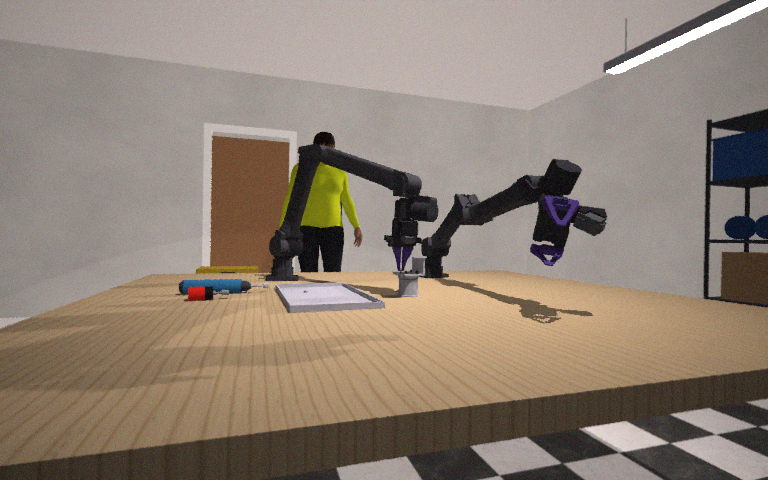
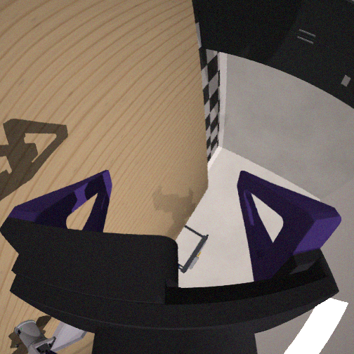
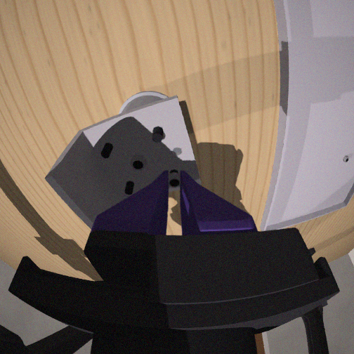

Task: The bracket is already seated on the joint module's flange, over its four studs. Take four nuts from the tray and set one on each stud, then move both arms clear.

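Places are measured from the left arm's base along level axes (x back, y down, z right), in centimetres.
Pixels of known places: left gripper, fingertip midpoint: (image 1: pixel 554 246); right gripper, fingertip midpoint: (image 1: pixel 400 270); left arm's base, origin of the base link: (image 1: pixel 432 277); right arm's base, origin of the base link: (image 1: pixel 282 279).
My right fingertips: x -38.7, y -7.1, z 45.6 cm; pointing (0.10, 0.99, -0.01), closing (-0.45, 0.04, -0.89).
Observation:
For each thing: its top centre in the pictures, then the offset to it from my right fingertips. "*": a spot on its surface instead. Level surfaces: height alone.
- round joint module, middle of its top: (image 1: pixel 408 270) dy -0.3, dx -2.1, dz -1.4 cm
- small nut, middle of its top: (image 1: pixel 305 290) dy +6.2, dx +14.4, dz +23.5 cm
- grey tray, middle of its top: (image 1: pixel 322 291) dy +5.5, dx +6.4, dz +21.9 cm
- blue tool, surface spot: (image 1: pixel 212 285) * dy +4.5, dx +24.9, dz +47.0 cm
- black tool, middle of its top: (image 1: pixel 209 286) dy +3.7, dx +15.9, dz +49.4 cm
- wooden table, its level: dy +7.1 cm
The pale bracket (image 1: pixel 418 264) (image 3: pixel 172 112) sits on the round joint module (image 1: pixel 408 287) (image 2: pixel 31 331) (image 3: pixel 142 99). Dark studs stand up through its plate; shadow hides whether they carry nuts. My right gripper (image 1: pixel 401 268) (image 3: pixel 174 177) points down over the bracket, shut on a small dark nut (image 3: pixel 174 182) at its fingertips. The nut is right at the stud near the plate's lower right corner; whether it is on the stud I cannot tell. One small nut (image 1: pixel 305 291) (image 3: pixel 346 158) lies in the grey tray (image 1: pixel 336 307) (image 3: pixel 272 200). My left gripper (image 1: pixel 556 240) (image 2: pixel 174 177) is open, empty and raised at the right.
A blue tool (image 1: pixel 212 285) and a red and black tool (image 1: pixel 198 293) lie left of the tray on the wooden table (image 1: pixel 317 384). A yellow object (image 1: pixel 226 270) lies at the back left. A person in a yellow top (image 1: pixel 327 198) stands behind the table. Shelving (image 1: pixel 707 209) stands at the right.

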